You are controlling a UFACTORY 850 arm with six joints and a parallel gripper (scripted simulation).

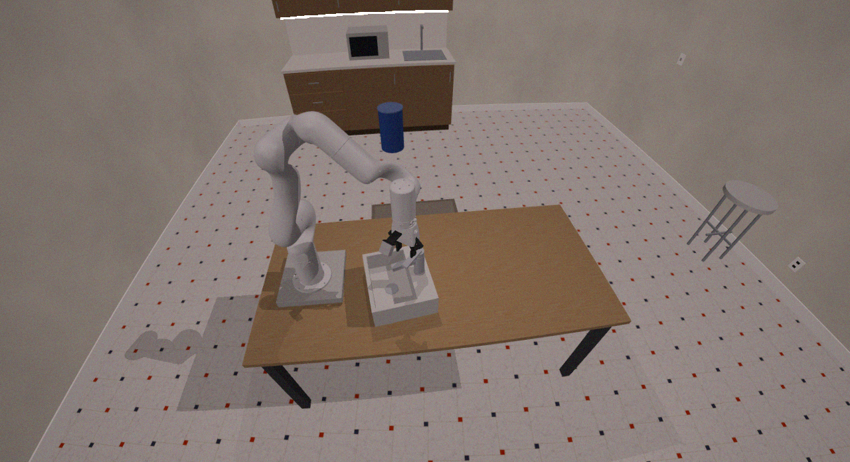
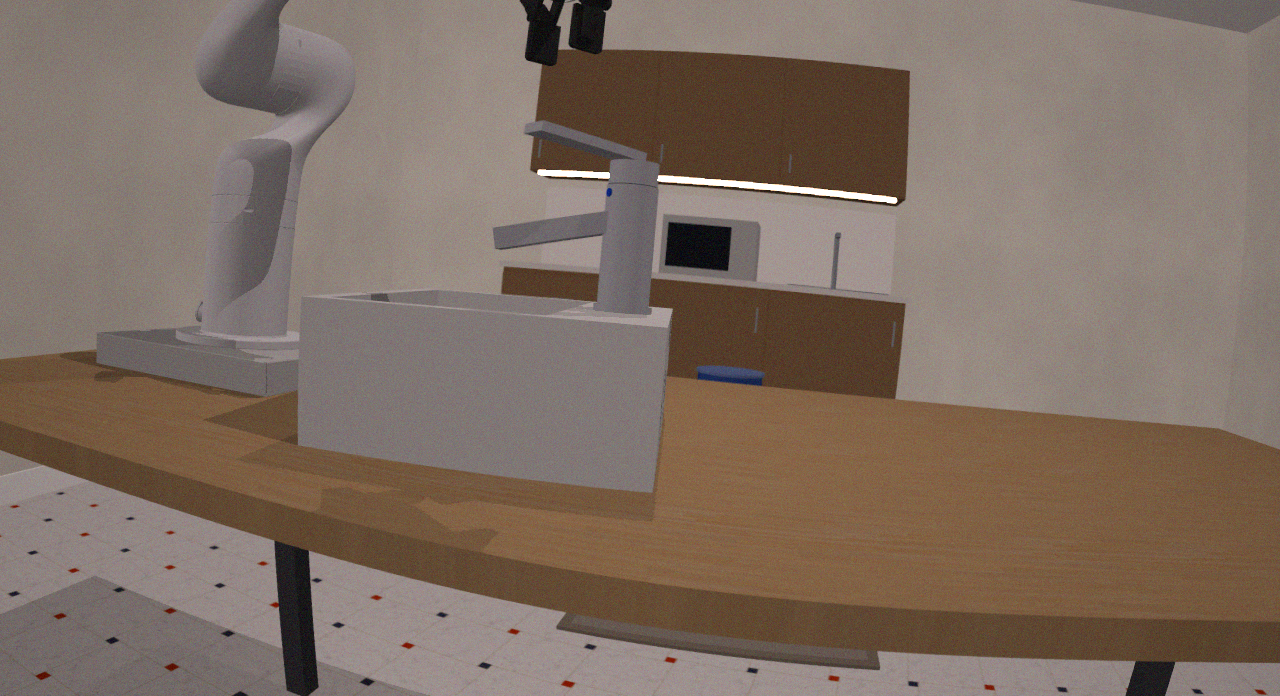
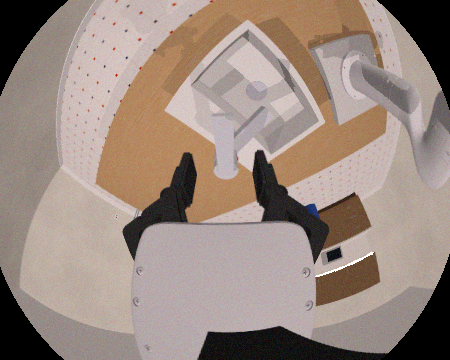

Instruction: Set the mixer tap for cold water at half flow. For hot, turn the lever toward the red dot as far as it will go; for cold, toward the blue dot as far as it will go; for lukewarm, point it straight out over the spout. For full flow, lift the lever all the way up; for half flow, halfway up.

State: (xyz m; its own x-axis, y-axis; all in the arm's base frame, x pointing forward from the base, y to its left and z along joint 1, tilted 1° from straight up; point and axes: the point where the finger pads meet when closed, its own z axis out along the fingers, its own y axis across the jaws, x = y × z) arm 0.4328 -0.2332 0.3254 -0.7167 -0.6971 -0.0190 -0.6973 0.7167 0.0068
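The flat lever lies 30 mm ahead of my hand, 30 mm to the left of it and 90 mm below it. The rest, counted from my hand: white sink basin 50 mm behind, 70 mm to the left, 320 mm below.
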